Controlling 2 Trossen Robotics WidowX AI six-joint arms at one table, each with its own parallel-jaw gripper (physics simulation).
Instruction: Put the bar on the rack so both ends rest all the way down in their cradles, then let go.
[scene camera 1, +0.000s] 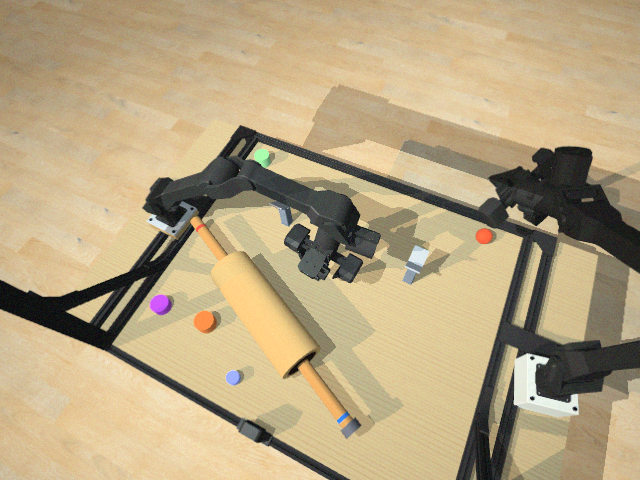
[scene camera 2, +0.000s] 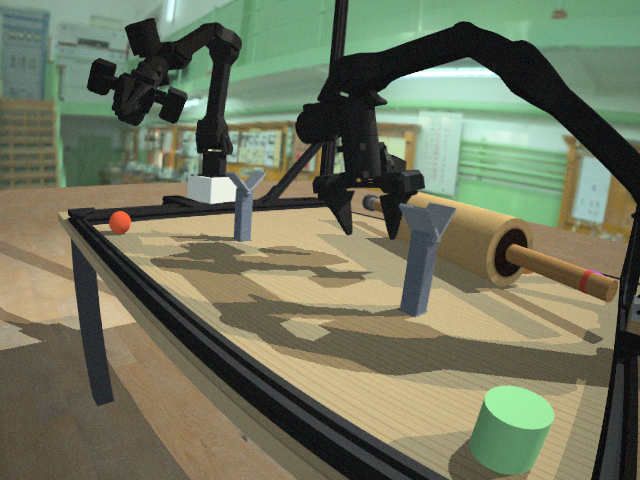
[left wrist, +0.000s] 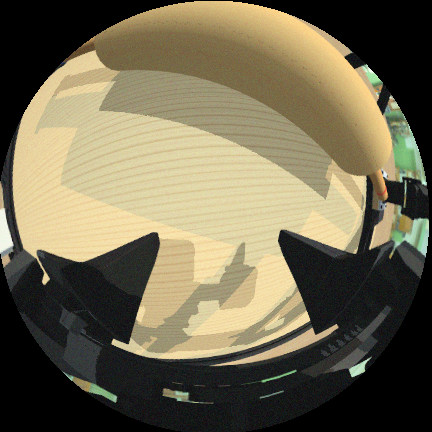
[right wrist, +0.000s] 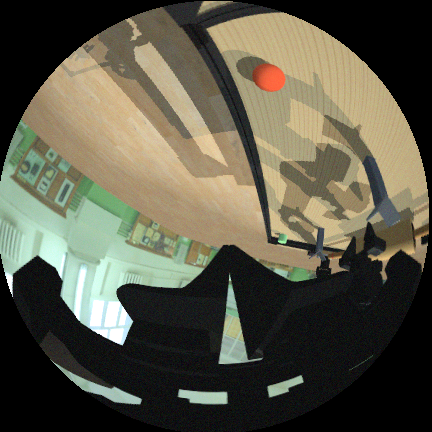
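Pixels of known places: left gripper, fingertip midpoint: (scene camera 2: 370, 236) (left wrist: 219, 237) (right wrist: 360, 229); right gripper, fingertip midpoint: (scene camera 1: 489, 178) (scene camera 2: 121, 112) (right wrist: 227, 249); left arm's base, link origin: (scene camera 1: 171, 214) (right wrist: 325, 256); right arm's base, link origin: (scene camera 1: 552, 382) (scene camera 2: 213, 176).
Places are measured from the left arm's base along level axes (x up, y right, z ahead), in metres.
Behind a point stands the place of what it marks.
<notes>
The bar (scene camera 1: 263, 314) @[x 0.062, y 0.132, z 0.402 m] (scene camera 2: 466, 235) @[x 0.023, y 0.029, z 0.310 m] (left wrist: 250, 76) @[x 0.011, y 0.071, z 0.413 m] (right wrist: 398, 238) @[x 0.021, y 0.106, z 0.491 m] is a tan rolling pin with thin handles. It lies flat on the table, aslant, with its red-banded end by the left arm's base. The rack is two grey Y-topped posts, one (scene camera 1: 285, 212) @[x 0.026, y -0.139, z 0.292 m] (scene camera 2: 423, 257) @[x 0.023, y -0.161, z 0.273 m] nearer the left arm and one (scene camera 1: 415, 263) @[x 0.049, y -0.147, z 0.653 m] (scene camera 2: 243, 210) @[x 0.011, y -0.154, z 0.641 m] (right wrist: 381, 197) @[x 0.047, y -0.155, z 0.665 m] farther right; both cradles are empty. My left gripper (scene camera 1: 330, 269) @[x -0.002, y -0.047, z 0.440 m] (scene camera 2: 369, 230) @[x -0.002, y -0.047, z 0.440 m] (left wrist: 219, 237) @[x -0.002, y -0.047, z 0.440 m] is open and empty, pointing down over bare table between the bar and the posts. My right gripper (scene camera 1: 493, 210) (scene camera 2: 125, 111) @[x 0.174, y -0.360, z 0.724 m] (right wrist: 227, 249) @[x 0.174, y -0.360, z 0.724 m] is shut and empty, raised high at the table's far right edge.
A black frame (scene camera 1: 385, 183) @[x -0.027, y -0.385, z 0.479 m] rims the table. A green cylinder (scene camera 1: 262, 157) @[x -0.009, y -0.293, z 0.113 m] (scene camera 2: 510, 429) @[x -0.012, y -0.323, z 0.101 m], a red-orange ball (scene camera 1: 484, 235) @[x -0.006, y -0.334, z 0.782 m] (scene camera 2: 119, 222) @[x -0.020, y -0.349, z 0.764 m] (right wrist: 268, 76) @[x -0.004, y -0.342, z 0.789 m], a purple cylinder (scene camera 1: 160, 305) @[x -0.019, y 0.220, z 0.134 m], an orange cylinder (scene camera 1: 205, 321) @[x -0.013, y 0.200, z 0.262 m] and a small blue one (scene camera 1: 233, 377) @[x -0.025, y 0.274, z 0.393 m] stand about.
</notes>
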